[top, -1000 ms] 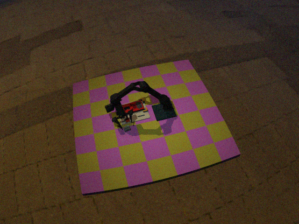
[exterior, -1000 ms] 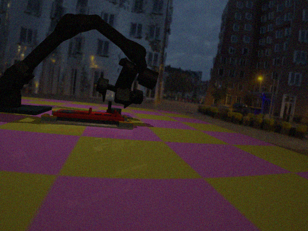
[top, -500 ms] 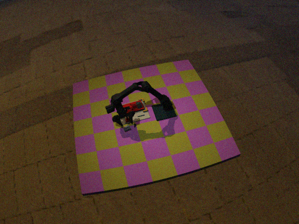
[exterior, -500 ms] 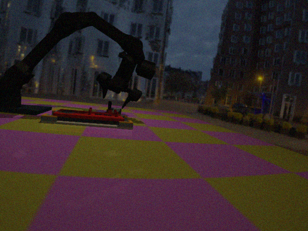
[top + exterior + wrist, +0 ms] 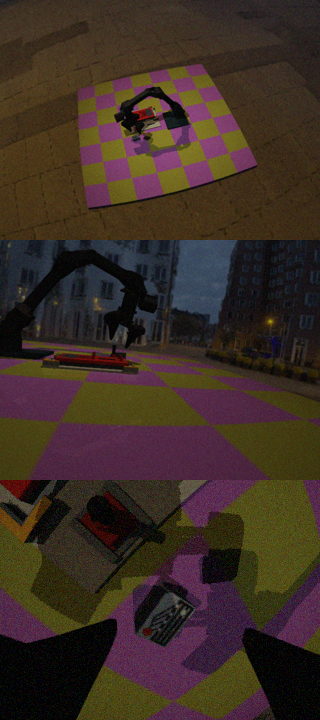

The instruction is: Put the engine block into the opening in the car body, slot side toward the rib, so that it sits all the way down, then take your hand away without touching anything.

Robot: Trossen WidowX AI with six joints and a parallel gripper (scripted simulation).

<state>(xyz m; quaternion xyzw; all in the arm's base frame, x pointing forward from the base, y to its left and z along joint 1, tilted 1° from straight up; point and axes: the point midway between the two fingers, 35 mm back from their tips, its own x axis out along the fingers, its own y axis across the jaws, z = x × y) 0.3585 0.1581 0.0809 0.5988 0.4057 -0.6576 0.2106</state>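
Now: gripper tip 1 cm short of the engine block, 1 cm to the right of it and 5 cm above it. Round my gripper tip: fixture plate (4 cm behind, 19 cm to the right, 5 cm below).
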